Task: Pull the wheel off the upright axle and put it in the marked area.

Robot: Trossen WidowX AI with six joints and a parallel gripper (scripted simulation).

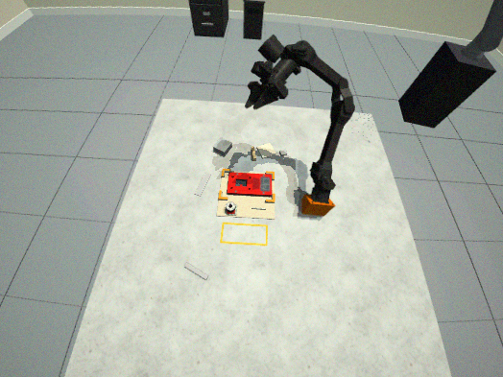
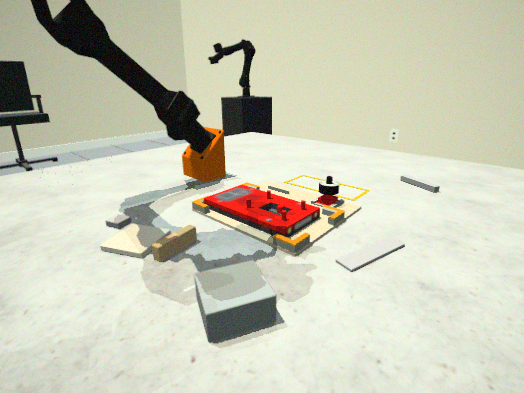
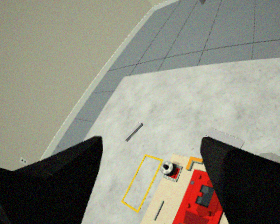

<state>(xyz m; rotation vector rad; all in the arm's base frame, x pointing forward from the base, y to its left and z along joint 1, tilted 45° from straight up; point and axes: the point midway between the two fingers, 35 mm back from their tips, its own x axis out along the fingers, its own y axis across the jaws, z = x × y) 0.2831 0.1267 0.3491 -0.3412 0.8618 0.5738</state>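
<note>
Now: gripper tip 35 cm above the black wheel, 22 cm to the right of it and 2 cm short of it. The rest, counted from my gripper tip: wooden bar 37 cm below, 9 cm to the right, 2 cm behind; then grey block 37 cm below, 14 cm ahead, 10 cm to the right; then cream tile 38 cm below, 13 cm to the right, 8 cm behind.
</note>
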